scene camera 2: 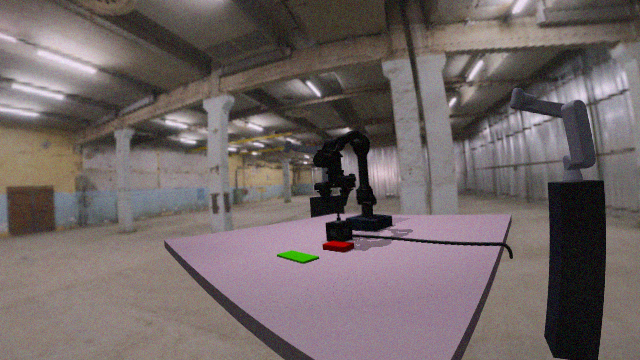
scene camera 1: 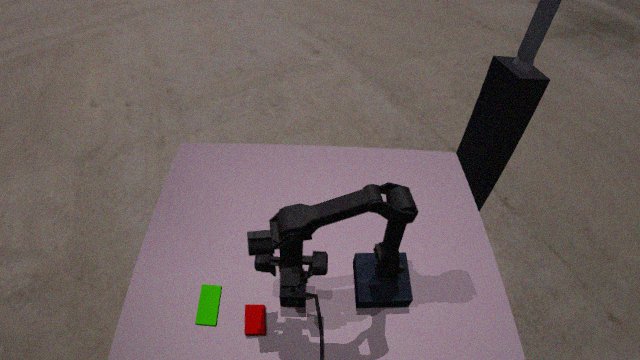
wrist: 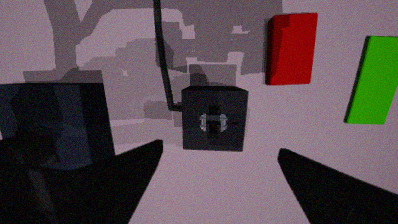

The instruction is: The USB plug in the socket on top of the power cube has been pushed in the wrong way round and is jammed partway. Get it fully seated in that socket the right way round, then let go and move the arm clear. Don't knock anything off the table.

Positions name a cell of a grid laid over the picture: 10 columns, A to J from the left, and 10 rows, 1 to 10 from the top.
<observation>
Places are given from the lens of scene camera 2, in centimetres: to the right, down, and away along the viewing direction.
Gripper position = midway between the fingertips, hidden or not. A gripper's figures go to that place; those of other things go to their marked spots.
my gripper (scene camera 2: F6): 7, 11, 97
power cube (scene camera 2: F7): 8, 20, 92
</observation>
